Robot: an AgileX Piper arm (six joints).
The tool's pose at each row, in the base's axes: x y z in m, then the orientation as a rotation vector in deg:
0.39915 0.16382 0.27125 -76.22 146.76 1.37
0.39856 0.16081 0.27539 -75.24 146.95 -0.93
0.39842 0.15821 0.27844 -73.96 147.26 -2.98
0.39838 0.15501 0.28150 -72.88 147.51 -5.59
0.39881 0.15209 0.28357 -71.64 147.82 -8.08
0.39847 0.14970 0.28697 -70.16 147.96 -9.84
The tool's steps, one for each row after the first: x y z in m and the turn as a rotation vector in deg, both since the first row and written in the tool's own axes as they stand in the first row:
0.00178 -0.00170 -0.00453 1.60 0.51 0.45
0.00324 -0.00341 -0.00785 3.08 0.95 1.14
0.00512 -0.00555 -0.01124 4.84 1.63 1.65
0.00675 -0.00781 -0.01353 6.54 2.31 2.28
0.00807 -0.00927 -0.01720 7.93 2.54 3.08

